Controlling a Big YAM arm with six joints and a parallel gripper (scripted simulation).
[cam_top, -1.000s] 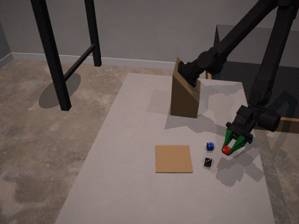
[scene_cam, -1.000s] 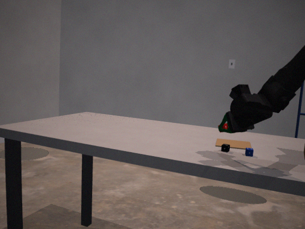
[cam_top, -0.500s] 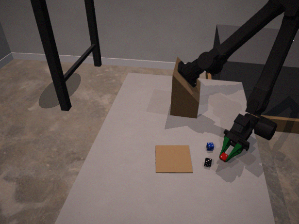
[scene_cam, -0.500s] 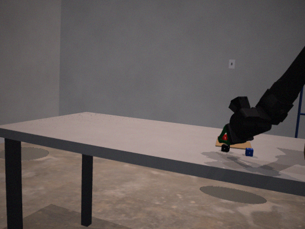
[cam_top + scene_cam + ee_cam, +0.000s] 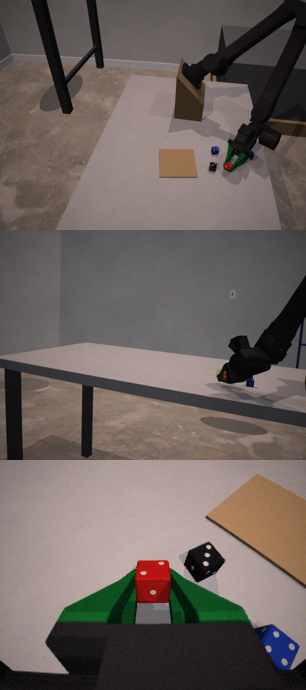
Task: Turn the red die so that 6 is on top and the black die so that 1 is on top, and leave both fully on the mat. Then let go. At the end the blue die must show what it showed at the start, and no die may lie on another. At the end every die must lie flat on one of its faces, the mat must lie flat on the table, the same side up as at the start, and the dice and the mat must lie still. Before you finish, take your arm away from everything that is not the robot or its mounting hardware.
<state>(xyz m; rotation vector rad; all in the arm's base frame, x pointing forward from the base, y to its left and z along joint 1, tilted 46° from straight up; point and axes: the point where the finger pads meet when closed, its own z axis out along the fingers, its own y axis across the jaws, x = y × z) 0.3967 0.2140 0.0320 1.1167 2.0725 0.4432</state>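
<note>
Right now the red die is right at my hand. The rest, counted from my hand: black die (5 cm to the right, 1 cm below, 1 cm behind); tan mat (19 cm to the right, 2 cm below, 2 cm behind); blue die (9 cm behind, 4 cm to the right, 1 cm below).
</note>
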